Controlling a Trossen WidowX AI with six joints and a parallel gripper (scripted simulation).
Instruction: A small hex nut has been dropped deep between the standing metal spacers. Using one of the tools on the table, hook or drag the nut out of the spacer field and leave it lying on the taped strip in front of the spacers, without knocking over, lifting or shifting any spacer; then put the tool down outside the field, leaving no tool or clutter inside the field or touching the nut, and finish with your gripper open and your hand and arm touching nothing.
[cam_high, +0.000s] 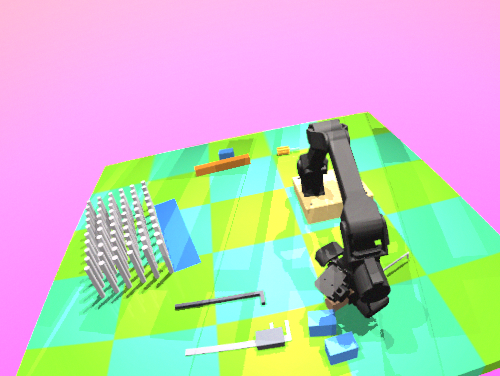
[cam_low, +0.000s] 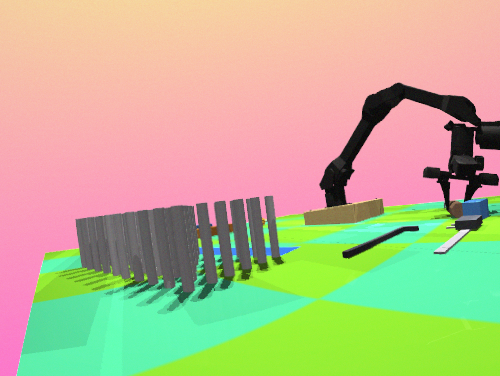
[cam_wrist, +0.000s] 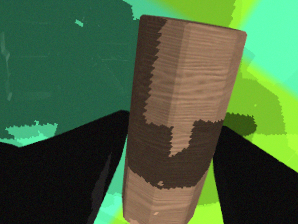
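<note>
Right now the wooden-handled hook tool is 9 cm behind my gripper tip and 6 cm to the right of it. From my gripper tip the other things lie so: blue taped strip 50 cm ahead, 32 cm to the right, 1 cm below; orange bar 39 cm ahead, 70 cm to the right.
</note>
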